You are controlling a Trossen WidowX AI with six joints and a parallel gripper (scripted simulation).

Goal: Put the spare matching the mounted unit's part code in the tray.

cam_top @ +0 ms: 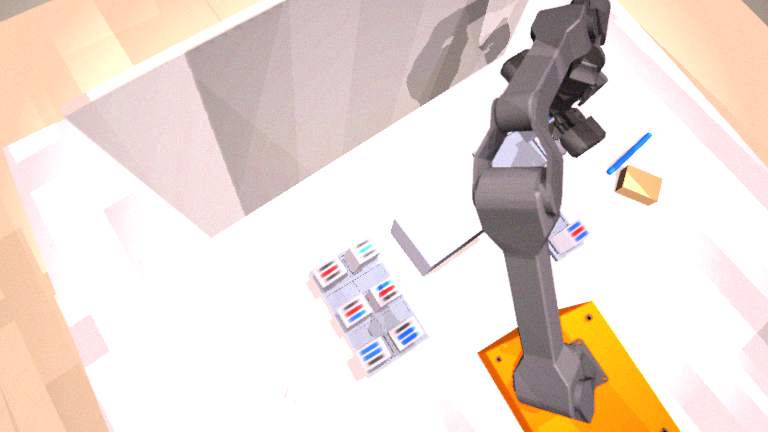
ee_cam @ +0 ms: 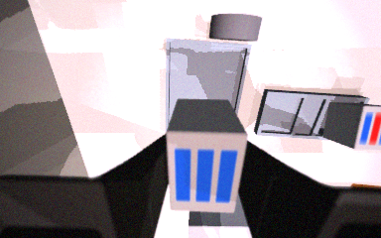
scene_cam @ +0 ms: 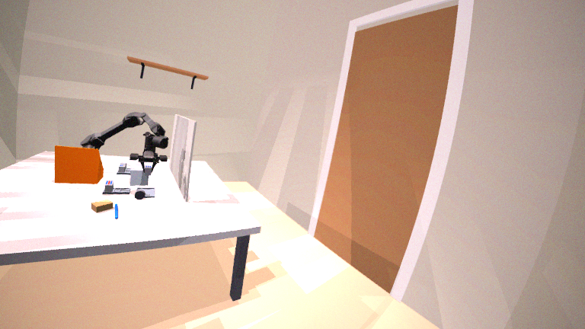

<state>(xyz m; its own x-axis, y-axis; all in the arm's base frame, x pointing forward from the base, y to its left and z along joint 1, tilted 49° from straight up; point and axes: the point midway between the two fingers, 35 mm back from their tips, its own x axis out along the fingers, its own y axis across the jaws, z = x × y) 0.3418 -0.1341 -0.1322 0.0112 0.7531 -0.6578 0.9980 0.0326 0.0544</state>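
Now: gripper tip 12 cm above the grey tray and 1 cm past it. Also, from my gripper tip: dark tape roll 10 cm below, 7 cm to the right, 3 cm behind; white mounted unit 21 cm to the left, 7 cm below, 6 cm behind; rack 15 cm behind, 12 cm below, 2 cm to the left.
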